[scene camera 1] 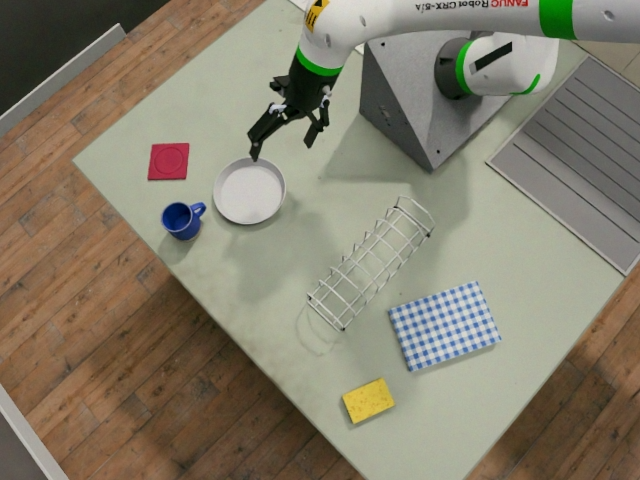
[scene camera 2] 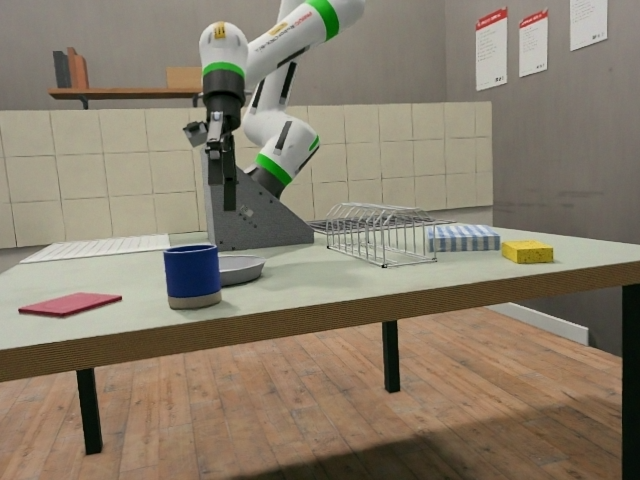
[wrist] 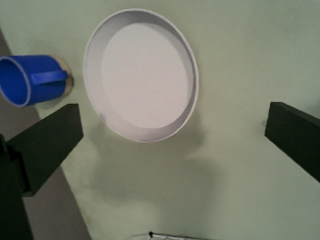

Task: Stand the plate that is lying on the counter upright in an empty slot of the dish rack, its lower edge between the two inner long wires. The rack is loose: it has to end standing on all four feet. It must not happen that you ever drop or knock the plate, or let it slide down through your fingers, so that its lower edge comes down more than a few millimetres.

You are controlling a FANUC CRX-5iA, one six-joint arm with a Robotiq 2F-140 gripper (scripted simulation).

Labels:
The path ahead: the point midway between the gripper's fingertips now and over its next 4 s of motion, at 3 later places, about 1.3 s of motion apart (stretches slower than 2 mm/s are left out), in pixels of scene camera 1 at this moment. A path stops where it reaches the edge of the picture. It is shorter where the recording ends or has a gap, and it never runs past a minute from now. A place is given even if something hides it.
My gripper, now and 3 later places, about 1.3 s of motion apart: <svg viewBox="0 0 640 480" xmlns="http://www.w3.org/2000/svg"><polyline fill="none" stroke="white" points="281,150 282,160 284,169 283,171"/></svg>

